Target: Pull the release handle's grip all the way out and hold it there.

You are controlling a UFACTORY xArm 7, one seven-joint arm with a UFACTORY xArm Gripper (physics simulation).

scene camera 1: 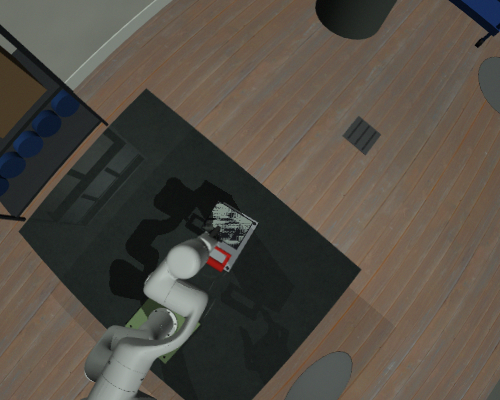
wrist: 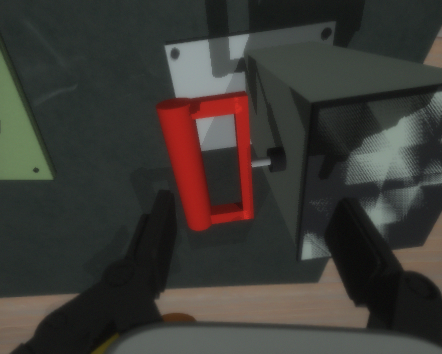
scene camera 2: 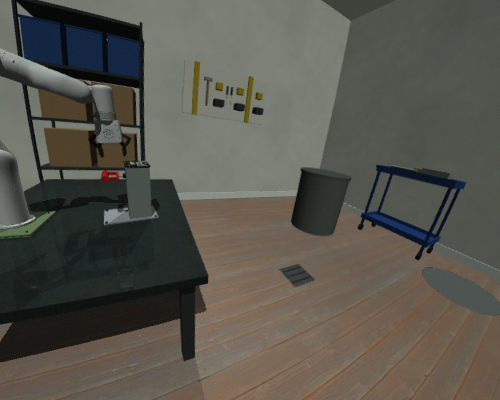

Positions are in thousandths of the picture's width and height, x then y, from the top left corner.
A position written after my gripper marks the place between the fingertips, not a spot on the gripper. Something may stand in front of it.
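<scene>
Scene camera 2 gives me my own gripper (scene camera 2: 227, 391). In the wrist view I find my gripper (wrist: 574, 603) too, and there I can also see a red release handle grip (wrist: 402, 329), along with a light grey base plate (wrist: 488, 188).
</scene>
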